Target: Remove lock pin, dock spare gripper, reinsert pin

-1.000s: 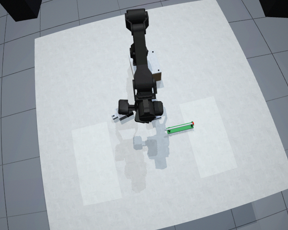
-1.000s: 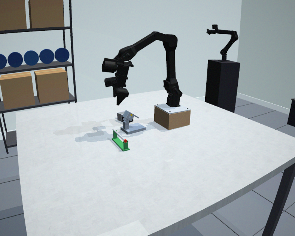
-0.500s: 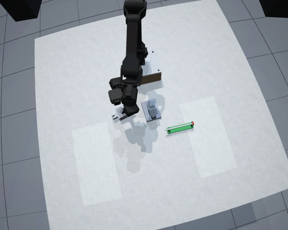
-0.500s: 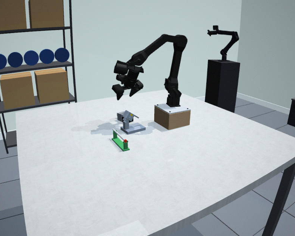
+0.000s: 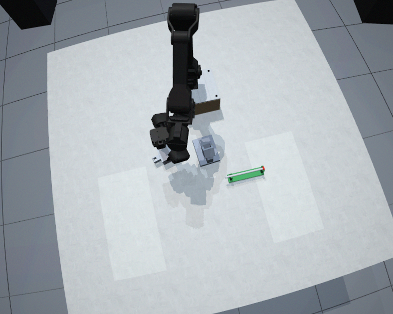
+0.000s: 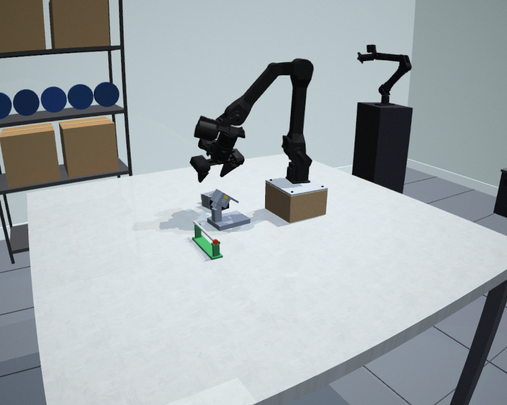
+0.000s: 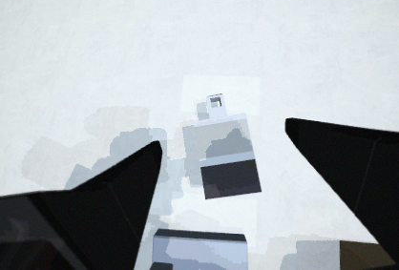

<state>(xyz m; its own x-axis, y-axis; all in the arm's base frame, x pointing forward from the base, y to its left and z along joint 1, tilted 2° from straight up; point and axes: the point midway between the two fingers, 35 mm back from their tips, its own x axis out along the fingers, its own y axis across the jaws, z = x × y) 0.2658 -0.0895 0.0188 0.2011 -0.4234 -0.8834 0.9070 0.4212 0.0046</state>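
My gripper tip is now 10 mm past the spare gripper and 70 mm above it. Round my gripper tip: grey mount 160 mm to the left, 40 mm below; then green rack 80 mm ahead, 300 mm to the left, 70 mm below.
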